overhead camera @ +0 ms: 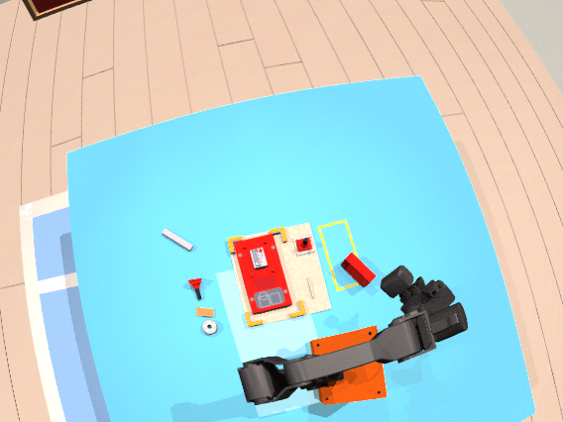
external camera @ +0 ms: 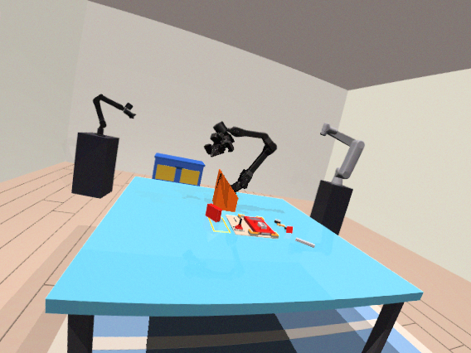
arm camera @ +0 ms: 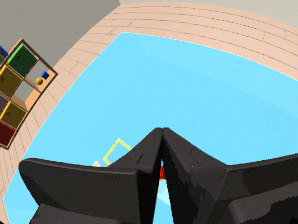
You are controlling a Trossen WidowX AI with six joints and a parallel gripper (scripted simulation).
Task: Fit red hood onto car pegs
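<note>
The red hood is 9 cm ahead of my gripper tip, 6 cm to the left of it and 28 cm below it. The rest, counted from my gripper tip: jig 12 cm ahead, 29 cm to the left, 31 cm below; then white bar 24 cm ahead, 54 cm to the left, 31 cm below.
</note>
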